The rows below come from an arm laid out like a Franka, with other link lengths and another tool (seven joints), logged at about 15 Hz.
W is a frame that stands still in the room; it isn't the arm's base.
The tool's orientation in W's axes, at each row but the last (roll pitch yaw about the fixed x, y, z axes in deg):
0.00 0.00 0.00
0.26 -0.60 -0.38
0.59 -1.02 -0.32
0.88 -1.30 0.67
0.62 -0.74 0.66
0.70 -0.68 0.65
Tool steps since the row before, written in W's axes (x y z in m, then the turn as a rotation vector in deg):
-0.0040 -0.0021 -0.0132 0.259 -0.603 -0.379
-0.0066 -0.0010 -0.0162 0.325 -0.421 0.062
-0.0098 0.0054 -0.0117 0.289 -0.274 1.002
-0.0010 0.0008 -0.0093 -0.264 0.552 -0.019
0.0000 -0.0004 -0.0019 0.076 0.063 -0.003
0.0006 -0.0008 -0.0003 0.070 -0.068 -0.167
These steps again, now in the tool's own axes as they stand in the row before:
-0.0040 -0.0021 -0.0132 0.259 -0.603 -0.379
-0.0068 -0.0011 -0.0161 0.328 -0.419 0.060
-0.0100 0.0052 -0.0116 0.308 -0.262 0.999
-0.0012 0.0007 -0.0093 -0.258 0.555 -0.022
0.0000 -0.0004 -0.0019 0.077 0.062 -0.005
0.0006 -0.0008 -0.0003 0.067 -0.071 -0.167

